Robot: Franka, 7 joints.
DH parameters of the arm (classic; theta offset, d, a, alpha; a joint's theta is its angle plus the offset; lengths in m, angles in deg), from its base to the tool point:
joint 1: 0 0.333 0 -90
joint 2: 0 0 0 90
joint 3: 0 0.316 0.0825 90
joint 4: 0 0 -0.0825 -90
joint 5: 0 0.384 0 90
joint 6: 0 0 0.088 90
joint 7: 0 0.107 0 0
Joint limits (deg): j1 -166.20..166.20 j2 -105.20..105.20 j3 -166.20..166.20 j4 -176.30..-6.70 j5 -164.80..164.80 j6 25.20..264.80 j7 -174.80..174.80
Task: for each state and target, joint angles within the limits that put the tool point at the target. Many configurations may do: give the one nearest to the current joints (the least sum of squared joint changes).
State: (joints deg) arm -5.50 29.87 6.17 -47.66 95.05 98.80 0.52
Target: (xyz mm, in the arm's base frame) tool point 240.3 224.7 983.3
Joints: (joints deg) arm 2.49 -6.51 12.93 -52.84 85.52 59.21 0.52
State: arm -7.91 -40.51 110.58 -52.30 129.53 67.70 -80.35
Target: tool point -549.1 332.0 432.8
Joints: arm 0.42 -44.78 117.27 -88.55 110.55 42.75 -80.35
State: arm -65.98 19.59 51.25 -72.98 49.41 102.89 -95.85
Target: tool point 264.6 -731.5 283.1
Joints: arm -90.02 55.16 25.59 -65.44 49.28 117.73 -95.85
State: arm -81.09 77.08 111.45 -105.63 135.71 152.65 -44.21
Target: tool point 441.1 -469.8 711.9
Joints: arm -98.71 79.66 121.56 -82.28 135.42 145.65 -44.21
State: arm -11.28 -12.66 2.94 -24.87 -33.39 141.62 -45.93
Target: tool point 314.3 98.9 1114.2
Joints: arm 0.63 -1.65 15.79 -39.46 -33.38 140.48 -45.93
